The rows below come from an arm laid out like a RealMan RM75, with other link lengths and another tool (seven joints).
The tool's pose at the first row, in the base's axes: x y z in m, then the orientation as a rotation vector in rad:
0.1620, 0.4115, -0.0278, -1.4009, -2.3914, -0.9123
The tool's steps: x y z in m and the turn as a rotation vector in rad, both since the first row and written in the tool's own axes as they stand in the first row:
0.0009, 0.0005, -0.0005, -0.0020, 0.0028, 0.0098
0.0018, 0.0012, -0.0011, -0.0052, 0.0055, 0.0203
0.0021, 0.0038, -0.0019, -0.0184, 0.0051, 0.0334
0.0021, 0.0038, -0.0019, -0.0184, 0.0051, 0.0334
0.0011, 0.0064, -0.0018, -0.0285, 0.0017, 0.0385
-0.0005, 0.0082, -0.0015, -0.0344, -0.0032, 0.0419
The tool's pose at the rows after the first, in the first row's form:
0.1619, 0.4120, -0.0268, -1.4099, -2.3801, -0.9139
0.1620, 0.4125, -0.0256, -1.4200, -2.3681, -0.9168
0.1639, 0.4132, -0.0238, -1.4389, -2.3545, -0.9307
0.1639, 0.4132, -0.0238, -1.4389, -2.3545, -0.9307
0.1666, 0.4134, -0.0233, -1.4506, -2.3507, -0.9411
0.1690, 0.4131, -0.0236, -1.4601, -2.3501, -0.9456

